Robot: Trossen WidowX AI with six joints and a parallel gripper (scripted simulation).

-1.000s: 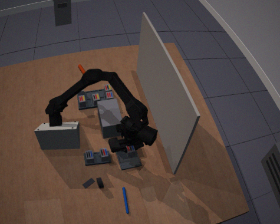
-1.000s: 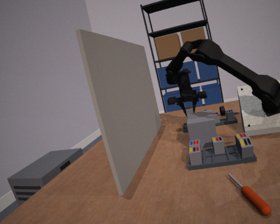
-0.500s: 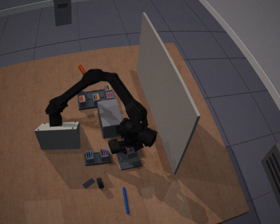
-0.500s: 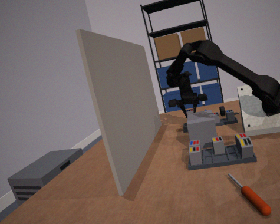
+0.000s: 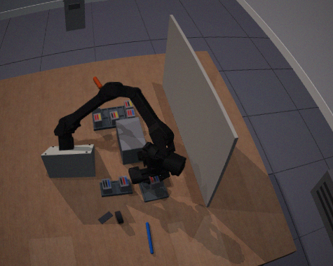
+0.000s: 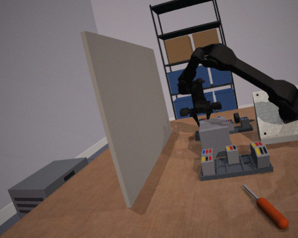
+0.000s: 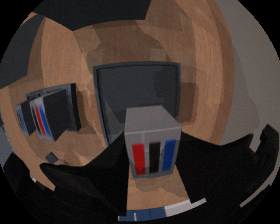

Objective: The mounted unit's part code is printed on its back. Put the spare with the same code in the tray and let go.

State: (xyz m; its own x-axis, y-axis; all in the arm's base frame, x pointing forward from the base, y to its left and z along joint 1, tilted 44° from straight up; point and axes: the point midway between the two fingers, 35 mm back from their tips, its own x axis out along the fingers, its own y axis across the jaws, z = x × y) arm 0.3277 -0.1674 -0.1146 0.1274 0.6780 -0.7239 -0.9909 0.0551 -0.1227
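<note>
Now: the tray 3 cm below my gripper tip. The rest, counted from my gripper tip: grey mounted unit (22 cm to the left, 4 cm behind, 1 cm above); then rack (15 cm behind, 3 cm below, 2 cm to the left); then grey spare (2 cm above).
</note>
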